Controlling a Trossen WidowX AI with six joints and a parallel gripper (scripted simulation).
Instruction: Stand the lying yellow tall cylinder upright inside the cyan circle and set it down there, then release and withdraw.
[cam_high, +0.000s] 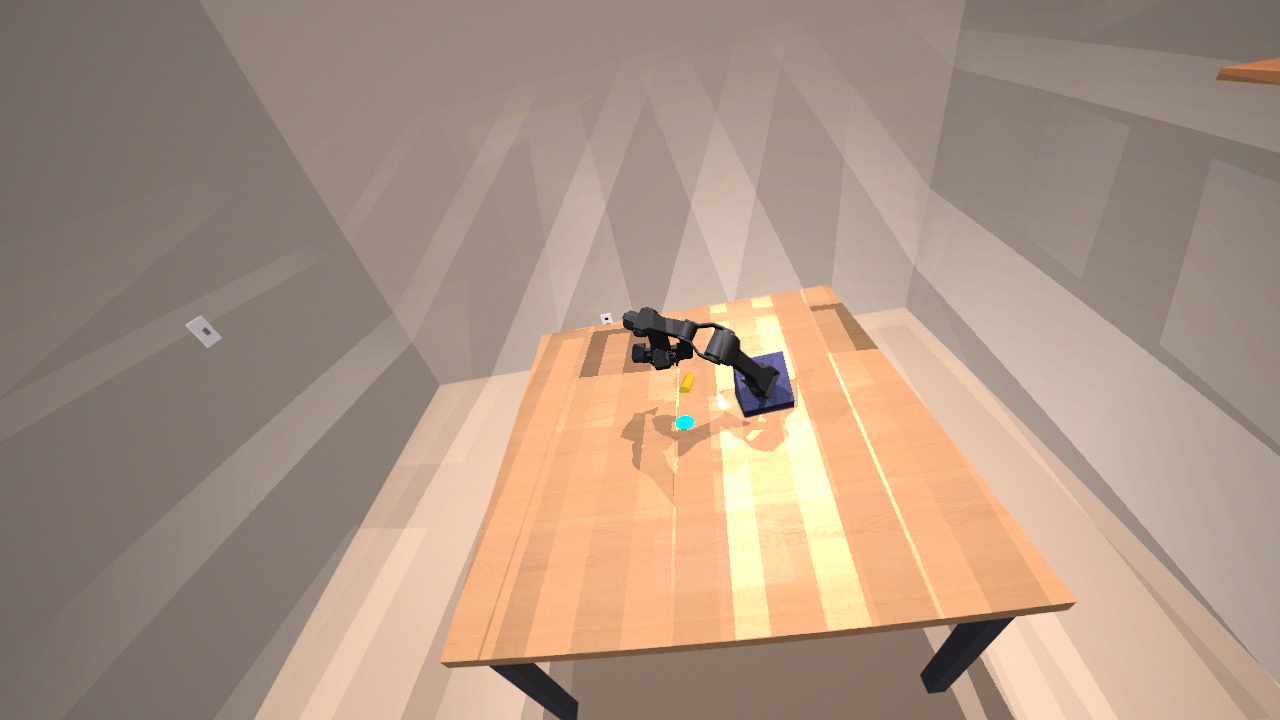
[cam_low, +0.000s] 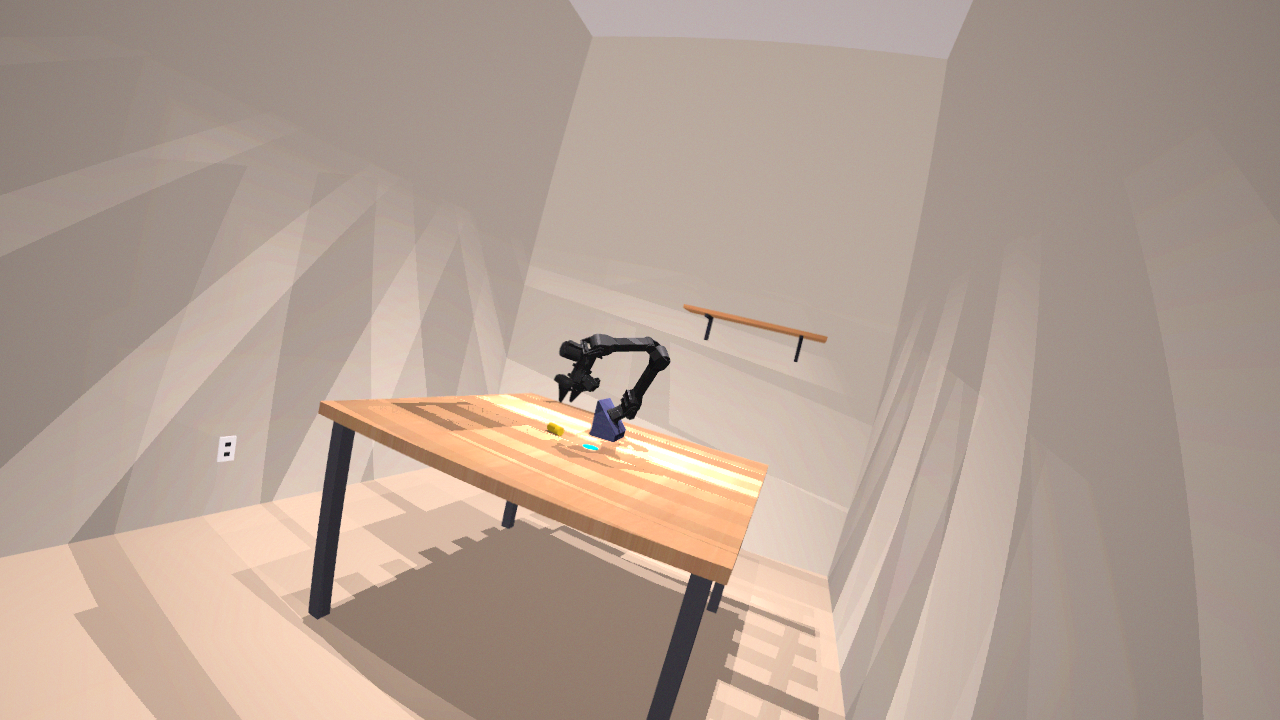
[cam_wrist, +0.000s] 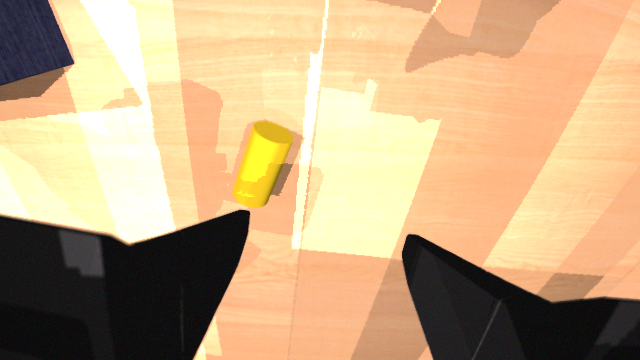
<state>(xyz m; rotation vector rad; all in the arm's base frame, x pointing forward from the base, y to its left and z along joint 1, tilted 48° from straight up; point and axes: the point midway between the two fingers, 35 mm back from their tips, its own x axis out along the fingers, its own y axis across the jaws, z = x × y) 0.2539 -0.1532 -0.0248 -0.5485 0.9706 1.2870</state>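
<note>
Right now the yellow tall cylinder is 60 mm behind my gripper tip, 30 mm to the right of it and 120 mm below it. Also, from my gripper tip: cyan circle (10 mm behind, 130 mm to the left, 140 mm below).
</note>
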